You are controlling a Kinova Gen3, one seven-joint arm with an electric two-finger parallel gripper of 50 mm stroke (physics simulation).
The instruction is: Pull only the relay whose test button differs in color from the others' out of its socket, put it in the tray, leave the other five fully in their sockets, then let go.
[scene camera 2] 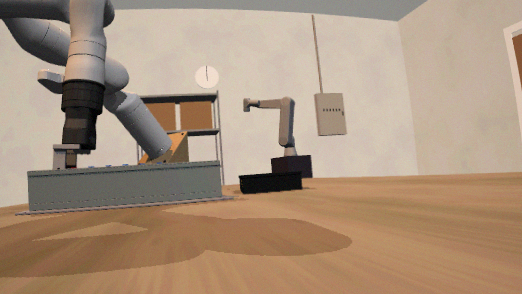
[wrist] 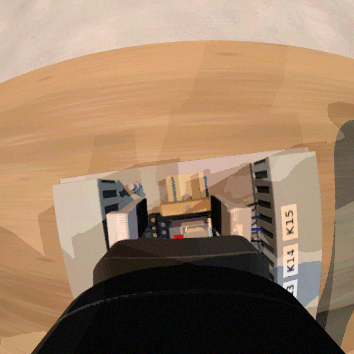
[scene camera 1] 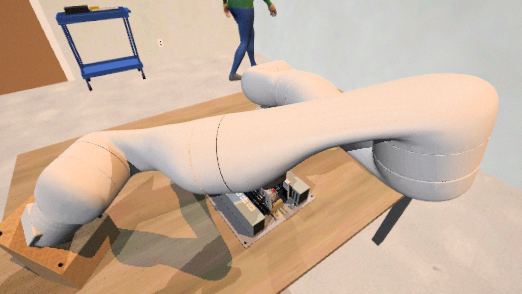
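The relay with the red test button sits in the end socket of the row, beside the tan end block. My gripper is open and low over it, one finger on each side of the relay, with nothing gripped. Its body hides part of the relay in the wrist view. Blue buttons of other relays show just above the grey duct in scene camera 2; their bodies are hidden. The black tray stands beyond the panel's right end; it does not show in scene camera 1.
Grey slotted ducts flank the relay row closely; one bears labels K14 and K15. A wooden block stands on the table. Another small robot arm stands on a dark box behind the tray. My arm covers much of scene camera 1.
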